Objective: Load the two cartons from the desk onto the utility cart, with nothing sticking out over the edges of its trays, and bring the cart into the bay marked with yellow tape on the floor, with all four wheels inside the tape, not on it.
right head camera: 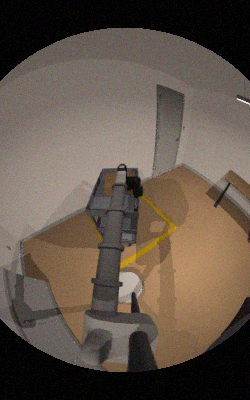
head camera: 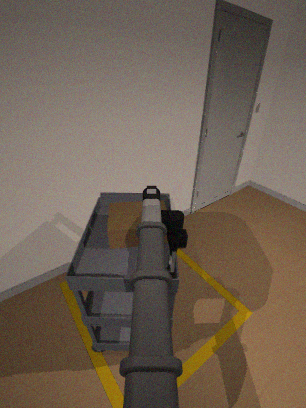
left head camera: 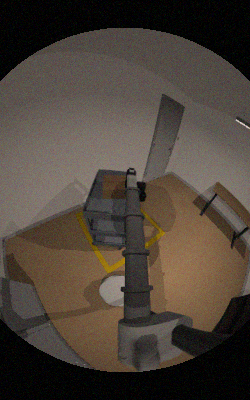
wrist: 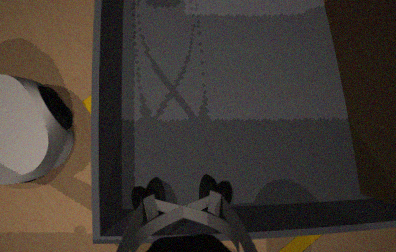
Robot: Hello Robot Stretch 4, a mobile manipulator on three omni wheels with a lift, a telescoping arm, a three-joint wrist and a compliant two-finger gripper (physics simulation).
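Frame: origin at the robot's base, x right, y back, z down, level; metres.
Seen in the pictures: gripper, fingertip midpoint: (right head camera: 135,209) (wrist: 182,190); robot's base, link origin: (right head camera: 125,285) (left head camera: 116,289).
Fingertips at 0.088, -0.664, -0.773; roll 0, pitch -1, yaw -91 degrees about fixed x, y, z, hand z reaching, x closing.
Note:
Pixels of each thing's top centre, then the offset from my fingertips to it, as dx, dy, dz. "pt": a spot on its surface instead. Level surfaces: height alone.
- grey utility cart, surface spot: (head camera: 102,261) (right head camera: 102,202) pt -0.315, -0.080, +0.006
- brown carton, top centre: (head camera: 139,221) (left head camera: 118,185) (right head camera: 119,182) -0.146, -0.239, -0.112
- brown-topped table, surface height: dz +0.080
The grey utility cart (head camera: 102,261) (left head camera: 104,206) (right head camera: 101,202) stands near the wall at the yellow tape (head camera: 212,281) (left head camera: 95,246) (right head camera: 150,251) (wrist: 301,243). A near wheel (head camera: 98,348) is close to the left tape strip; I cannot tell whether it touches. A brown carton (head camera: 121,225) (left head camera: 111,186) (right head camera: 109,186) (wrist: 377,75) sits on the top tray, partly behind my arm in the head views. I cannot make out a second carton. My gripper (wrist: 182,190) is open and empty over a corner of the top tray, inside its rim in the wrist view. Its fingertips are unclear in the head views.
A white round body (left head camera: 113,291) (right head camera: 131,286) (wrist: 22,130) stands near the tape. A grey door (head camera: 229,110) (left head camera: 164,135) (right head camera: 169,132) is beyond the cart. A brown-topped table (left head camera: 225,194) (right head camera: 241,186) is at the right. Grey furniture (left head camera: 25,300) is at the lower left.

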